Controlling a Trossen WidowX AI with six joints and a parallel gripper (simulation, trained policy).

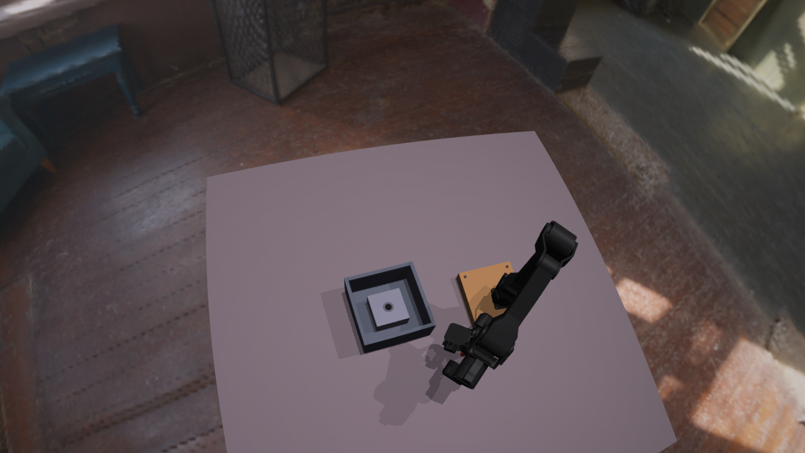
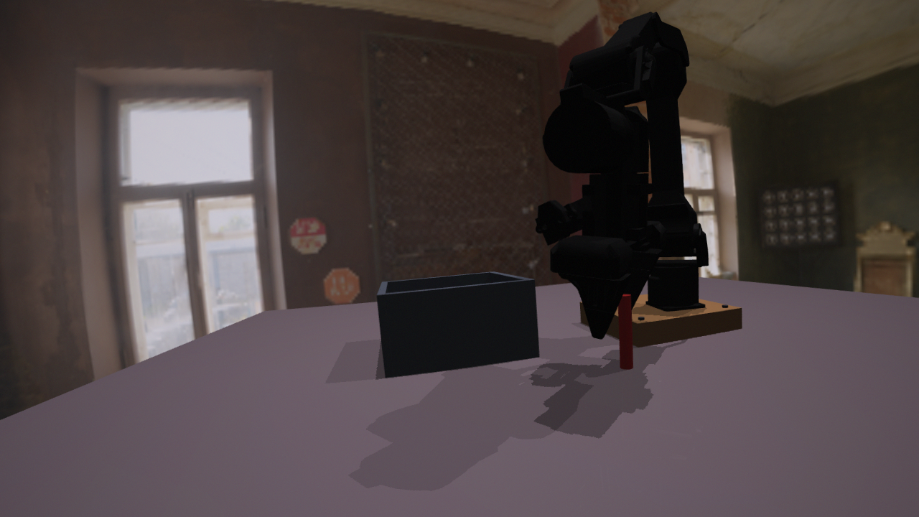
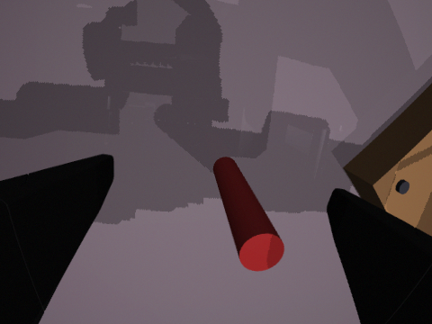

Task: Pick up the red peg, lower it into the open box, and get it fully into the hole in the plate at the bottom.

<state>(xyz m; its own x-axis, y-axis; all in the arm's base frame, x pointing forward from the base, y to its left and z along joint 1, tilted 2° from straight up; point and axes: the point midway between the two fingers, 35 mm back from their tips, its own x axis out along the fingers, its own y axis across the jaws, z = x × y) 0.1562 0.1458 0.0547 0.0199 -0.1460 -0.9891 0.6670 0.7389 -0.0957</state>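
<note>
The red peg is 10 mm below my gripper tip and 10 mm behind it. Also, from my gripper tip: dark box 180 mm ahead, 150 mm to the right, 20 mm below; then grey plate 180 mm ahead, 150 mm to the right, 10 mm below.
</note>
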